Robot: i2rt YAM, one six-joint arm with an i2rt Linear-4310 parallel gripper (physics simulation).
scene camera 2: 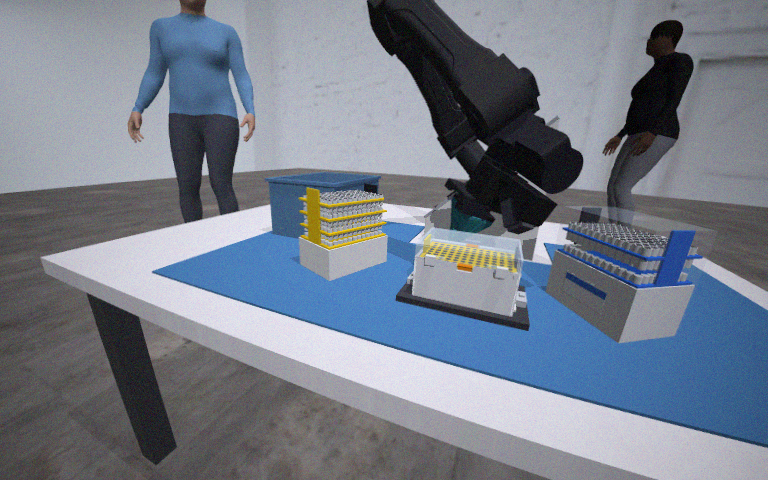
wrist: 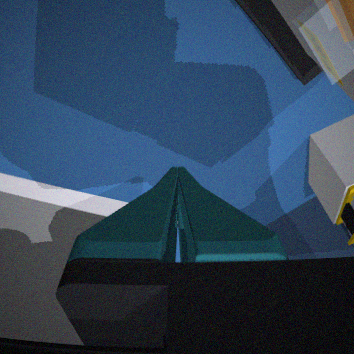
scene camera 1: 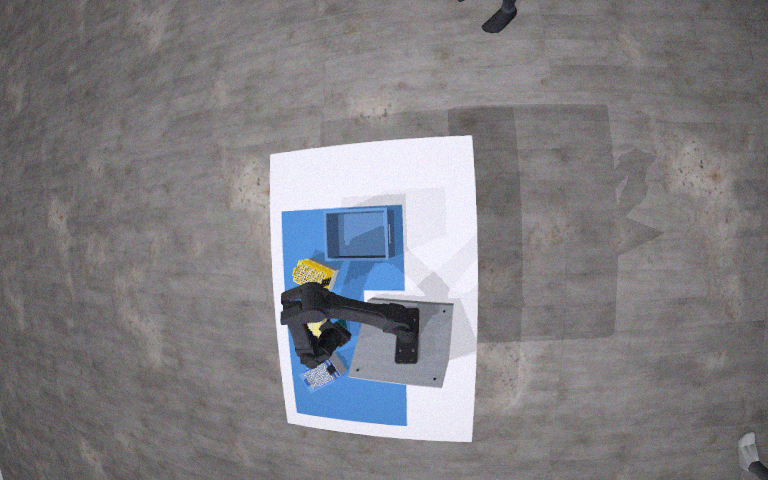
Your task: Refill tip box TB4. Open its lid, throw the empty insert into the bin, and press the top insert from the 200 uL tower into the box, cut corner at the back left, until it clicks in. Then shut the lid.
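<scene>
The tip box (scene camera 2: 467, 288) has a light body and stands in a dark holder (scene camera 2: 458, 309). Its clear lid (scene camera 2: 481, 237) is shut over a yellow insert (scene camera 2: 475, 257) without tips. The arm covers much of the box in the top view; one corner shows at the upper right of the wrist view. The yellow tower (scene camera 1: 310, 272) (scene camera 2: 352, 220) stands beside the box and bears several tip-filled inserts; its pale base (wrist: 332, 167) shows at the right in the wrist view. My teal gripper (scene camera 2: 467, 223) (wrist: 177, 177) is shut and empty, low behind the box, its tips partly hidden by the lid in the side view.
The blue bin (scene camera 1: 326, 236) (scene camera 2: 286, 209) stands beyond the yellow tower. A blue tower (scene camera 1: 322, 374) (scene camera 2: 623, 308) with a clear cover stands on the box's other side. A grey plate (scene camera 1: 379, 362) lies under the arm's base. Two people stand beyond the table.
</scene>
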